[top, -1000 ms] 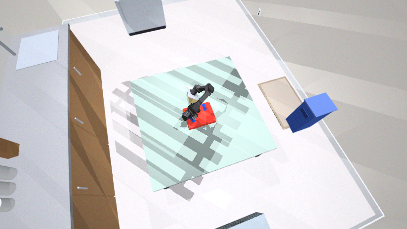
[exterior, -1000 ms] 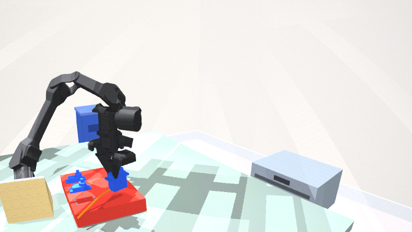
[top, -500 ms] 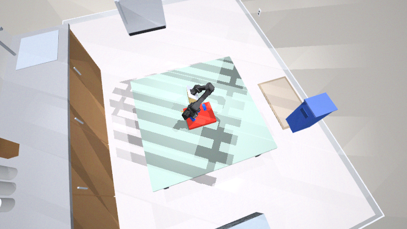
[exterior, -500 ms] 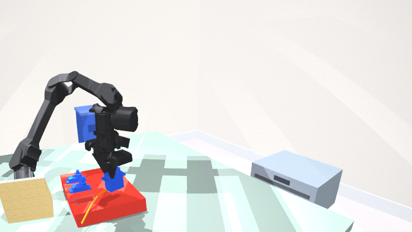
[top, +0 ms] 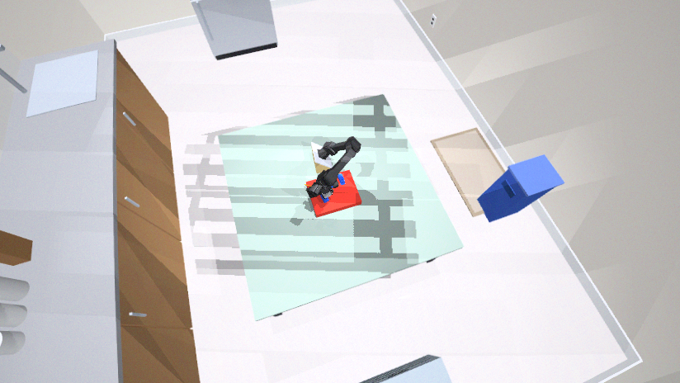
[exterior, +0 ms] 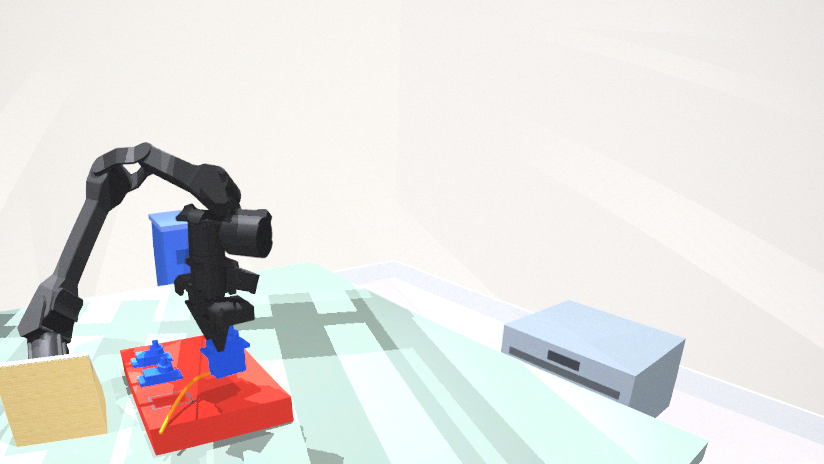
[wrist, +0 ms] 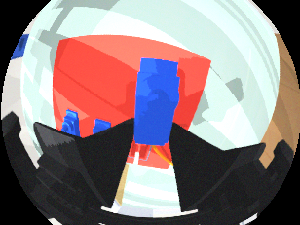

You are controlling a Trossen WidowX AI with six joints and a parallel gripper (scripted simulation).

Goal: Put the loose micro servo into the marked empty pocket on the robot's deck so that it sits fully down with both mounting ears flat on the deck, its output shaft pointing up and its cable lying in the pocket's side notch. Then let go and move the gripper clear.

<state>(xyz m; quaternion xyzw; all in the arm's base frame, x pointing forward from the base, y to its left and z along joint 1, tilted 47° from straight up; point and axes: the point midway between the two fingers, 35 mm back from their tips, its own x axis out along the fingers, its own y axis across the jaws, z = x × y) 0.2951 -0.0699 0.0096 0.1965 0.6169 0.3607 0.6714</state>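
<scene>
My gripper tip is 1 cm short of the red deck, 8 cm to the right of it and 10 cm above it.
</scene>
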